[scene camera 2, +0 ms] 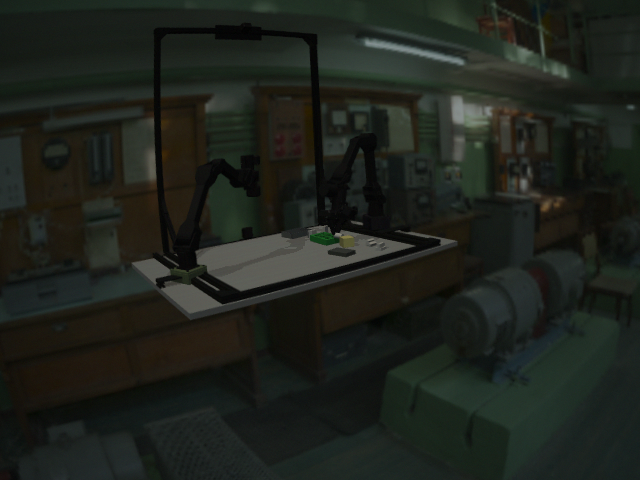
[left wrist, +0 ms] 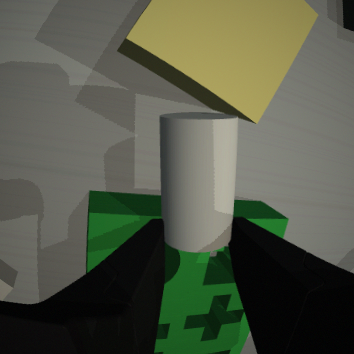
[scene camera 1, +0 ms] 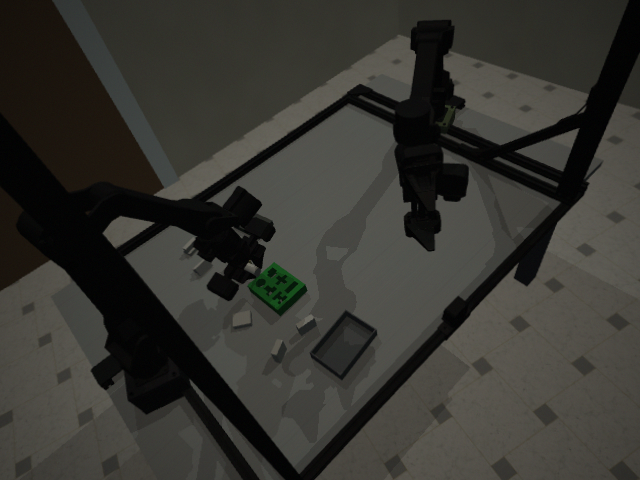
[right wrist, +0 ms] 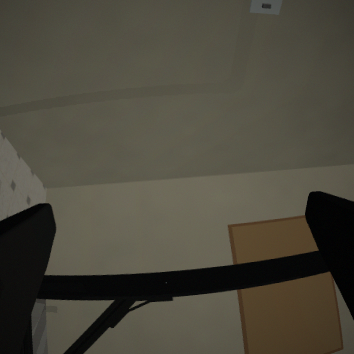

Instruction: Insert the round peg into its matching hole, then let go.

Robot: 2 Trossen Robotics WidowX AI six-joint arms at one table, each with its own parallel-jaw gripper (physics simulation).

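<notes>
The light grey round peg [scene camera 1: 252, 268] [scene camera 2: 337, 235] [left wrist: 198, 180] is a plain cylinder. My left gripper [scene camera 1: 247, 270] [left wrist: 196, 229] is shut on it, one finger on each side. The peg is above the table, beside the edge of the green hole board [scene camera 1: 264, 298] [scene camera 2: 323, 239] [left wrist: 110, 225]. In the left wrist view it overlaps the board; its gap to the board cannot be told. The round hole [scene camera 1: 261, 282] [left wrist: 172, 265] is near the peg and partly hidden by a finger in the left wrist view. My right gripper [scene camera 1: 424, 232] [right wrist: 182, 211] is open and empty, raised well away from the board.
A yellow block [scene camera 2: 346, 241] [left wrist: 220, 50] stands by the board. Light loose pieces [scene camera 1: 241, 319] [scene camera 1: 306, 324] [scene camera 1: 278, 349] lie near it, with others behind the left gripper. An open grey tray [scene camera 1: 362, 353] and a dark flat block [scene camera 2: 341, 252] also lie on the table.
</notes>
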